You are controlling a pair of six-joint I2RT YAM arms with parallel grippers.
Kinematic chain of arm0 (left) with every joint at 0, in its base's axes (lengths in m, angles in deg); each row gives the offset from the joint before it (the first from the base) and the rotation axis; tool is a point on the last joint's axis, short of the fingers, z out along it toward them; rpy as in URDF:
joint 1: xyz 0 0 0.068 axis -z
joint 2: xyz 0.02 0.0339 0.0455 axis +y
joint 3: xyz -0.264 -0.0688 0 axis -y
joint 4: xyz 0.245 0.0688 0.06 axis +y
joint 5: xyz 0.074 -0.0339 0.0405 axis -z
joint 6: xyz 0.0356 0 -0.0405 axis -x
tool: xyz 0 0 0 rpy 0 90 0
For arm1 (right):
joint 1: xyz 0 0 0.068 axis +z
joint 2: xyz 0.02 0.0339 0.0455 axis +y
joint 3: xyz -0.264 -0.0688 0 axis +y
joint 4: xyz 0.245 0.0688 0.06 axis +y
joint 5: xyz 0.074 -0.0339 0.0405 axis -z
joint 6: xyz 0.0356 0 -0.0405 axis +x
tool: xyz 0 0 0 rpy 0 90 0
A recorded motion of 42 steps. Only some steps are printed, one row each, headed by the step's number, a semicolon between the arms.
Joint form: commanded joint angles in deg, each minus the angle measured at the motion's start. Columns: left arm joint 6, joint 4, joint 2, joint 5, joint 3, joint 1; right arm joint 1, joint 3, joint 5, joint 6, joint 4, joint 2.
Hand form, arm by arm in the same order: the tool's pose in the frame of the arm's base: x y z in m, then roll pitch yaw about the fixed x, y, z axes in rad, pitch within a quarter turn. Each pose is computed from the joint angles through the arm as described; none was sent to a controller.
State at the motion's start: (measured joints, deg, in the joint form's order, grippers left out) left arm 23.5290 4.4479 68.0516 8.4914 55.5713 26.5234; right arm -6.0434 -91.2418 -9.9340 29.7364 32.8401 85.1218
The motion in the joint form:
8: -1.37 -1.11 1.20 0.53 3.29 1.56; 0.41 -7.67 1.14 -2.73 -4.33 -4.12
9: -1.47 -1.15 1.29 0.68 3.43 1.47; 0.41 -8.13 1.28 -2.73 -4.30 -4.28
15: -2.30 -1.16 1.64 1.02 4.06 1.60; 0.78 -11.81 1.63 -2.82 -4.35 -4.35
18: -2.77 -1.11 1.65 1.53 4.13 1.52; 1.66 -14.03 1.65 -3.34 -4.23 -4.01
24: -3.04 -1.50 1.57 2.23 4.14 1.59; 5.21 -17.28 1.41 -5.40 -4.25 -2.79
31: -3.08 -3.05 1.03 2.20 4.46 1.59; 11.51 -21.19 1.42 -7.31 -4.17 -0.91
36: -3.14 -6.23 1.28 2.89 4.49 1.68; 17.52 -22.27 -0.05 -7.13 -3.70 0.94
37: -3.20 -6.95 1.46 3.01 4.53 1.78; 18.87 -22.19 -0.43 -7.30 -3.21 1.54
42: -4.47 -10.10 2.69 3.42 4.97 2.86; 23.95 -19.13 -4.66 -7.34 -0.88 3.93
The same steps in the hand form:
8: 0.2482 -0.1388 0.3493 -2.0999 1.0879 -2.7008; 0.2998 -0.0241 0.4866 1.9389 1.0411 1.9499
9: 0.2487 -0.1386 0.3498 -2.0980 1.0898 -2.7005; 0.2978 -0.0240 0.4899 1.9210 1.0462 1.9320
15: 0.2497 -0.1401 0.3522 -2.1016 1.1043 -2.7151; 0.2895 -0.0215 0.5107 1.7975 1.0745 1.8249
18: 0.2497 -0.1400 0.3525 -2.1068 1.1098 -2.7289; 0.2866 -0.0168 0.5209 1.7386 1.0931 1.7886
24: 0.2491 -0.1406 0.3537 -2.0929 1.1169 -2.7305; 0.2873 0.0011 0.5325 1.6697 1.1380 1.7950
31: 0.2476 -0.1398 0.3611 -2.0143 1.1425 -2.6591; 0.2883 0.0329 0.5440 1.5911 1.1781 1.8336
36: 0.2489 -0.1415 0.3661 -1.9037 1.1691 -2.5714; 0.2934 0.0659 0.5398 1.6453 1.1701 2.0141
37: 0.2495 -0.1424 0.3668 -1.8812 1.1747 -2.5547; 0.2962 0.0740 0.5355 1.6962 1.1674 2.0912
42: 0.2518 -0.1502 0.3698 -1.7945 1.2135 -2.5022; 0.3100 0.1096 0.5024 1.9752 1.0994 2.5066

